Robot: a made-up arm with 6 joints.
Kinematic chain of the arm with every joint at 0, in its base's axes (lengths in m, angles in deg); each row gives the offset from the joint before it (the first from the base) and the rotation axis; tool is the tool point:
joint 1: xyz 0 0 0.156 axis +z
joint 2: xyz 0 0.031 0 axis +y
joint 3: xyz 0 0 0.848 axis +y
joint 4: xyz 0 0 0.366 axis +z
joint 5: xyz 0 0 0 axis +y
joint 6: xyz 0 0 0.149 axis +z
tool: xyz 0 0 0
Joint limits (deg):
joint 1: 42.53..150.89
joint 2: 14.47..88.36
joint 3: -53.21..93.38
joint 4: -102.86..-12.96
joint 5: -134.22..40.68
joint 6: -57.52..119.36
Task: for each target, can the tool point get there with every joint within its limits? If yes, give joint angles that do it. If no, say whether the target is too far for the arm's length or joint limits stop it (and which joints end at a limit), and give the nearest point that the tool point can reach.
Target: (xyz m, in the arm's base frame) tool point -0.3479 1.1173 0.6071
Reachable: yes | joints 99.65 58.75 36.04 -69.17 -63.53 60.61
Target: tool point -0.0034 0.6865 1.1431
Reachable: yes | joints 78.42 50.02 -37.97 -57.29 -61.49 0.73
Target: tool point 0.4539 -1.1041 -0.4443
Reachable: no: joint limits stop it (at a limit: joint 1, joint 2, joint 3, joint 5) | nearest point 0.5852 0.4892 -0.2963 | short by 1.606 m
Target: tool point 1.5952 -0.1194 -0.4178
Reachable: no: too far | nearest point 0.8042 0.6479 -0.2624 | short by 1.113 m
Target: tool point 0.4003 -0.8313 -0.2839
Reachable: no: joint limits stop it (at a limit: joint 1, joint 2, joint 3, joint 5) | nearest point 0.5799 0.4898 -0.2962 | short by 1.333 m
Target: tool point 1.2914 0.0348 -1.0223
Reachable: no: too far | nearest point 0.7066 0.5584 -0.2961 | short by 1.069 m
